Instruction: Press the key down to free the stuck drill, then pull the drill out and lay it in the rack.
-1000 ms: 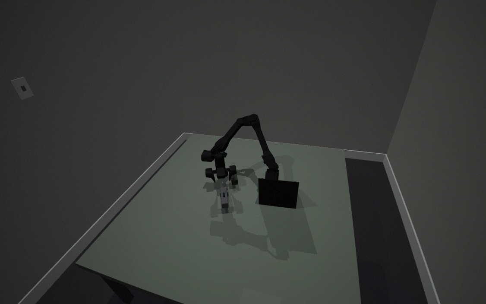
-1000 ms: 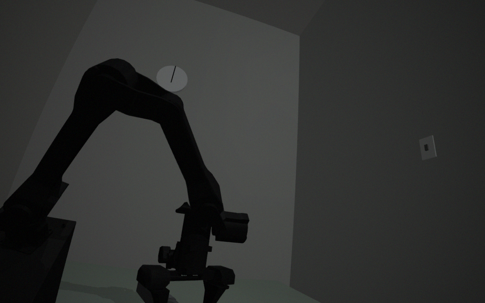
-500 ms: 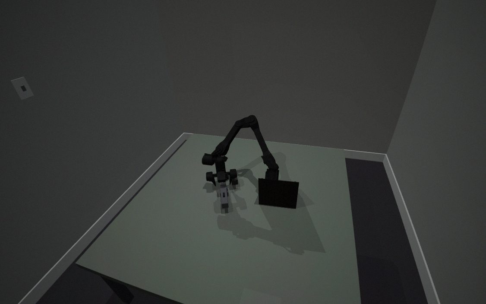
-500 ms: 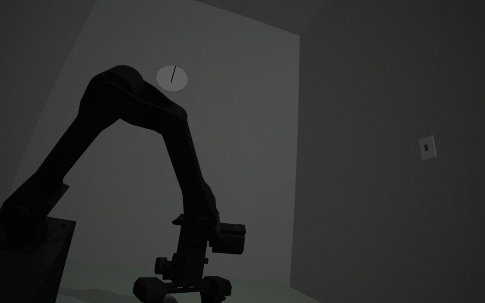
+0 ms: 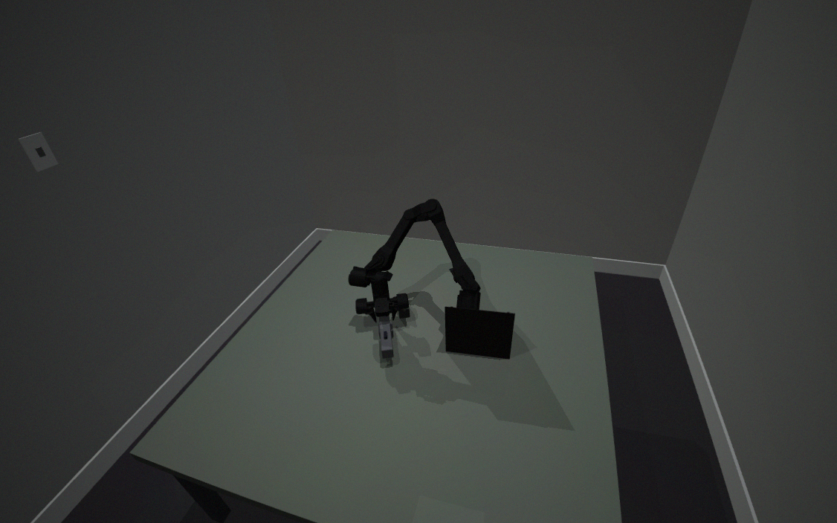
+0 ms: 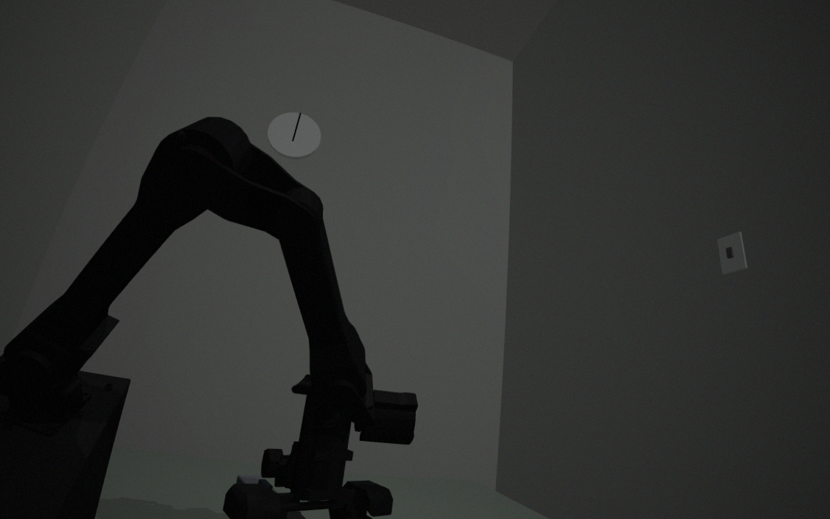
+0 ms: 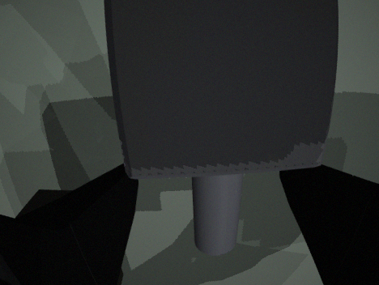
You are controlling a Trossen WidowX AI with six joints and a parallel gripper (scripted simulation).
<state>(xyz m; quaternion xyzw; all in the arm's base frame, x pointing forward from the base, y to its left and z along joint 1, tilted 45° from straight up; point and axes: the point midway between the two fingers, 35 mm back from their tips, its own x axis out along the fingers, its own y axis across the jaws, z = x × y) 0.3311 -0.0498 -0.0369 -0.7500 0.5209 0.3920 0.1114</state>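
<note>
The drill lies 50 mm to the left of my gripper tip, 40 mm above it and 30 mm behind it. Round my gripper tip: dark key (130 mm to the left, 70 mm behind, 40 mm above); grey block (100 mm to the left, 60 mm behind, 30 mm above); dark rack (80 mm to the right, 40 mm behind).
</note>
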